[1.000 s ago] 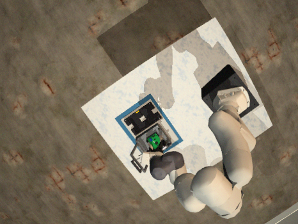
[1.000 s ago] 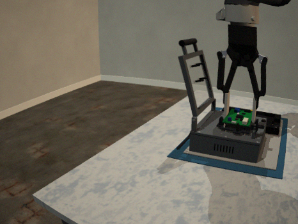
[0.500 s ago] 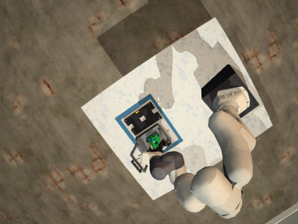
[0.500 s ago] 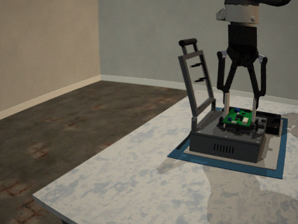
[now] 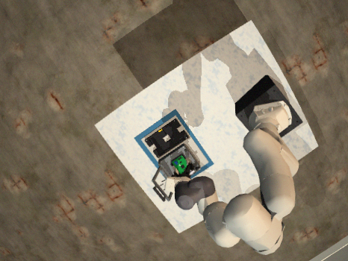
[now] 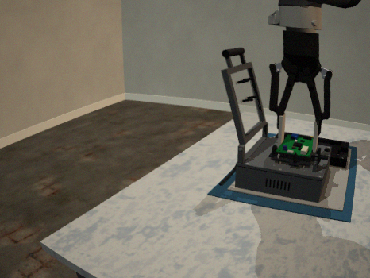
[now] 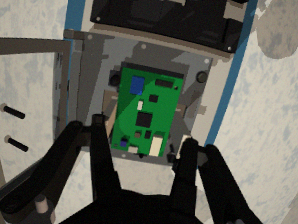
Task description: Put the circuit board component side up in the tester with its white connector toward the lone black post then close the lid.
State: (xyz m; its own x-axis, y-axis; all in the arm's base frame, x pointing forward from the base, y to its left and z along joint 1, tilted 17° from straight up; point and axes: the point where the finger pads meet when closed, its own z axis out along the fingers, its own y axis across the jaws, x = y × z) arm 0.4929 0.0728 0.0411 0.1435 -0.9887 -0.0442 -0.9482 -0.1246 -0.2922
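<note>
Right now my hand is 20 mm above the green circuit board. From my hand the other things lie so: tester nest 40 mm below, 10 mm to the left, 10 mm ahead; tester lid 120 mm ahead, 80 mm above, 20 mm to the left.
</note>
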